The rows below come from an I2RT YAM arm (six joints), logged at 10 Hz.
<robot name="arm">
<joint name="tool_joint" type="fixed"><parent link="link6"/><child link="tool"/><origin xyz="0 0 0" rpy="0 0 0"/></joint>
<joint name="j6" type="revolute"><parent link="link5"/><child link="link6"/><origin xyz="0.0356 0 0.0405" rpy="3.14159 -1.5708 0"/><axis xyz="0 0 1"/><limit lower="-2.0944" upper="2.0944"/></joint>
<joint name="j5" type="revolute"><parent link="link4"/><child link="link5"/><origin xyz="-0.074 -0.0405 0.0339" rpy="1.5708 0 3.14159"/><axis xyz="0 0 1"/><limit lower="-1.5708" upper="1.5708"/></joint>
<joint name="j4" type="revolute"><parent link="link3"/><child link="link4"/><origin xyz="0.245 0.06 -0.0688" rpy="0 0 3.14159"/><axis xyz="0 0 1"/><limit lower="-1.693" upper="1.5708"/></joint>
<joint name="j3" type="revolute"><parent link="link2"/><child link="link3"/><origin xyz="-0.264 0 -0.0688" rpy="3.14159 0 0"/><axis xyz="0 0 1"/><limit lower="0" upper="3.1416"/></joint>
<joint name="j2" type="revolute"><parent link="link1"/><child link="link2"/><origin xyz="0.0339 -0.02 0.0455" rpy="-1.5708 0 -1.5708"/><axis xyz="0 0 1"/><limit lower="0" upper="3.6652"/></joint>
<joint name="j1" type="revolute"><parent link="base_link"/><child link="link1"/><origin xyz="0 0 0.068" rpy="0 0 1.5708"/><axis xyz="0 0 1"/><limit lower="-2.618" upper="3.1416"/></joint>
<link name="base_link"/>
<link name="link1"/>
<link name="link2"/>
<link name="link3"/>
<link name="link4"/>
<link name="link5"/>
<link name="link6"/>
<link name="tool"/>
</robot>
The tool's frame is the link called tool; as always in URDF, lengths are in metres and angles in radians.
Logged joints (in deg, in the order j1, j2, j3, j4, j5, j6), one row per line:
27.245, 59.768, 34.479, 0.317, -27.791, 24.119
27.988, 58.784, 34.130, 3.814, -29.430, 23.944
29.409, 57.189, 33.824, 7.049, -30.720, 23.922
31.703, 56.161, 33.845, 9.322, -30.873, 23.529
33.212, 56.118, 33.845, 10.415, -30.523, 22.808
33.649, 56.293, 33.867, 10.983, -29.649, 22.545
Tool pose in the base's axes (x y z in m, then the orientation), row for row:
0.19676, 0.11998, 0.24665, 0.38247, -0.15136, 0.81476, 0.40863
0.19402, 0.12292, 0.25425, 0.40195, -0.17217, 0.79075, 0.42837
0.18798, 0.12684, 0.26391, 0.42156, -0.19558, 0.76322, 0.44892
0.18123, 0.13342, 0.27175, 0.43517, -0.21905, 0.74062, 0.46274
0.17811, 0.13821, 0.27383, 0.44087, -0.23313, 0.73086, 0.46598
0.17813, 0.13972, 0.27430, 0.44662, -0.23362, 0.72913, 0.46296
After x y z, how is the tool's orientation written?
As a quaternion, w x y z.
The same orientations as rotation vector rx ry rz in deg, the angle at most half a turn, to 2 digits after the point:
-22.12, 119.07, 59.72
-24.93, 114.51, 62.03
-28.07, 109.53, 64.42
-31.24, 105.63, 66.00
-33.16, 103.97, 66.29
-33.15, 103.45, 65.69

